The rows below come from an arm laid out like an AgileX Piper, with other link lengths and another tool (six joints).
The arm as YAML. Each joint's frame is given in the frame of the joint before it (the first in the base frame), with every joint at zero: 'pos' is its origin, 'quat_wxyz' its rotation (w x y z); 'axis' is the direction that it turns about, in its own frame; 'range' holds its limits. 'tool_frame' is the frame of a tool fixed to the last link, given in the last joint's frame.
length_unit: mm
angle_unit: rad
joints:
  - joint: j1
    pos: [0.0, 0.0, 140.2]
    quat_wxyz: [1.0, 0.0, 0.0, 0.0]
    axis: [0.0, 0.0, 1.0]
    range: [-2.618, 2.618]
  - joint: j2
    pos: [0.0, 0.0, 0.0]
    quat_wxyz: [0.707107, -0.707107, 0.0, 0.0]
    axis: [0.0, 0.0, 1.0]
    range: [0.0, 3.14]
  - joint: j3
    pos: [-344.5, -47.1, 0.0]
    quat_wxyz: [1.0, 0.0, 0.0, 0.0]
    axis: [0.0, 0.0, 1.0]
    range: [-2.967, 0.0]
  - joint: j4
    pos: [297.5, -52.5, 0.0]
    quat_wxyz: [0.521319, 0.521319, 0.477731, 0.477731]
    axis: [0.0, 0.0, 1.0]
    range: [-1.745, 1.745]
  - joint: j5
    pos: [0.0, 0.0, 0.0]
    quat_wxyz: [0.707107, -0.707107, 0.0, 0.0]
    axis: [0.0, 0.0, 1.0]
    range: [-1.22, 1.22]
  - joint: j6
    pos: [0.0, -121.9, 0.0]
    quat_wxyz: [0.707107, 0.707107, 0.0, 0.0]
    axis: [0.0, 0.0, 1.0]
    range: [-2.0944, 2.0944]
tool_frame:
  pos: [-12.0, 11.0, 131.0]
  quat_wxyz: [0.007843, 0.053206, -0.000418, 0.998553]
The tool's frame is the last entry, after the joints.
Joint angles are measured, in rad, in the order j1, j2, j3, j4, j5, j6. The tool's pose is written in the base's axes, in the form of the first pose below.
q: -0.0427, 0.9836, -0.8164, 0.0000, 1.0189, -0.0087
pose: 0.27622, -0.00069, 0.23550, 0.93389, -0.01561, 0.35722, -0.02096, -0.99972, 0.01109
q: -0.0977, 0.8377, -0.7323, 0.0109, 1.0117, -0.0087
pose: 0.24640, -0.01071, 0.23809, 0.90444, -0.06905, 0.42098, -0.07690, -0.99704, 0.00167
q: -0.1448, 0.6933, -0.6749, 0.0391, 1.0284, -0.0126
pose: 0.21886, -0.01234, 0.24389, 0.86744, -0.11474, 0.48412, -0.11861, -0.99268, -0.02275
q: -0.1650, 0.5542, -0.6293, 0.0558, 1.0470, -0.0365
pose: 0.19480, -0.00881, 0.24885, 0.82871, -0.10835, 0.54909, -0.11530, -0.99309, -0.02194
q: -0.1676, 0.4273, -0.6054, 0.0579, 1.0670, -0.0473
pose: 0.17492, -0.00522, 0.25746, 0.78186, -0.09154, 0.61670, -0.10695, -0.99419, -0.01199
